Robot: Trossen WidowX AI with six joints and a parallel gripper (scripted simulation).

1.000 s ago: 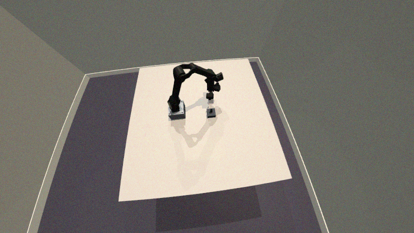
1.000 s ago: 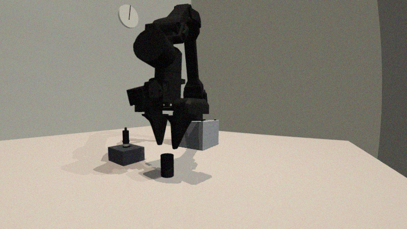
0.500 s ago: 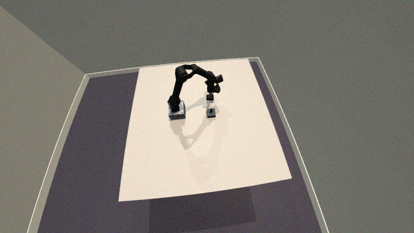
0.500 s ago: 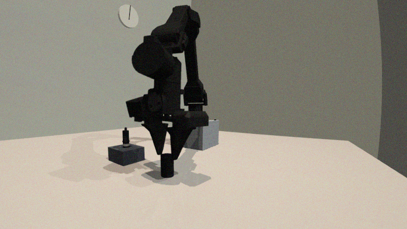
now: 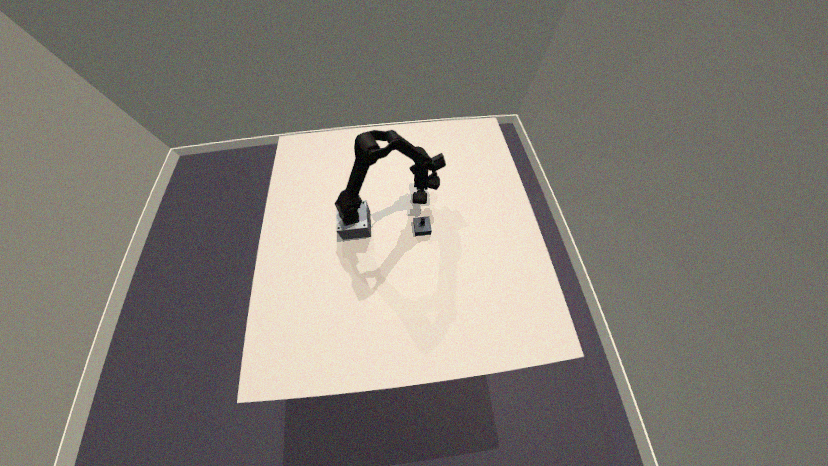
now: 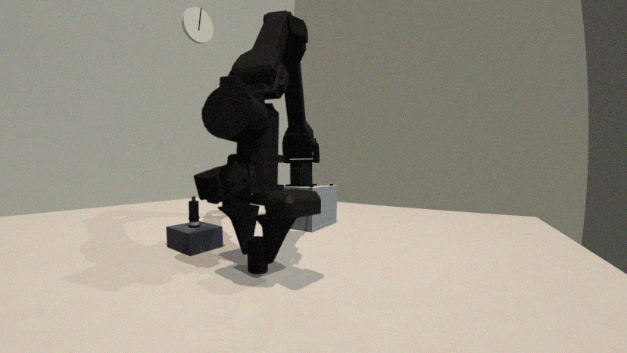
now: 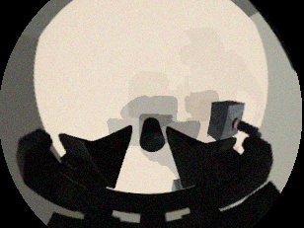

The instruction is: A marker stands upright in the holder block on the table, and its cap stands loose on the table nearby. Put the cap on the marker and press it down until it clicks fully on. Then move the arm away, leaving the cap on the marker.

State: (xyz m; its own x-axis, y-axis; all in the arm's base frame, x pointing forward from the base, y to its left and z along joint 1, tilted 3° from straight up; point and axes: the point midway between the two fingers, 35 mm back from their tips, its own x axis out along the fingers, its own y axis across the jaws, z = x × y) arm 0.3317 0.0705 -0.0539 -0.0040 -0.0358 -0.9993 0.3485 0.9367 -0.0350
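Now: the dark holder block 40 mm behind my gripper tip and 160 mm to the right of it. Round my gripper tip: black cap right at my gripper tip.
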